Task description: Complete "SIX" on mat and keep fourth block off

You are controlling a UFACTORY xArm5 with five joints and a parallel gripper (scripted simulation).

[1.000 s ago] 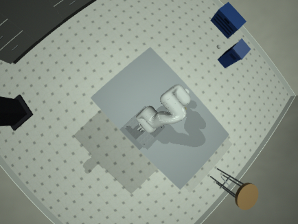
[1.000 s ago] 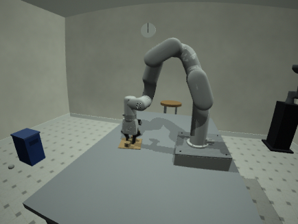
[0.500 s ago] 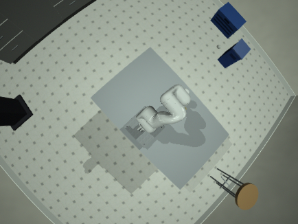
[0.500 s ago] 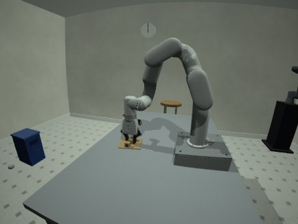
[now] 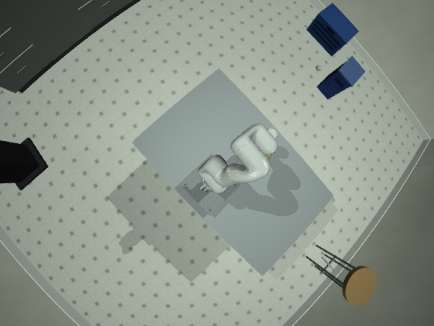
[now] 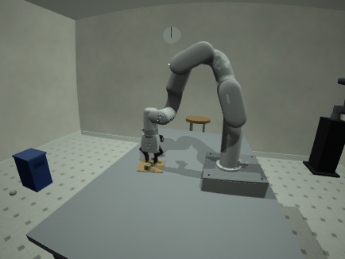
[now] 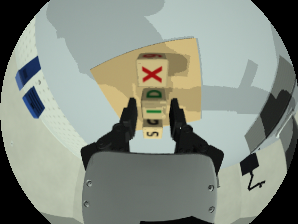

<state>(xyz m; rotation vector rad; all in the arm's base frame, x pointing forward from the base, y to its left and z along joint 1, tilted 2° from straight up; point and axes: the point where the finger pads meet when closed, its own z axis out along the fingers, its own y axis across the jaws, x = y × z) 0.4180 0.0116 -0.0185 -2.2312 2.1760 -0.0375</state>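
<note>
The tan mat is 40 mm below my hand.
</note>
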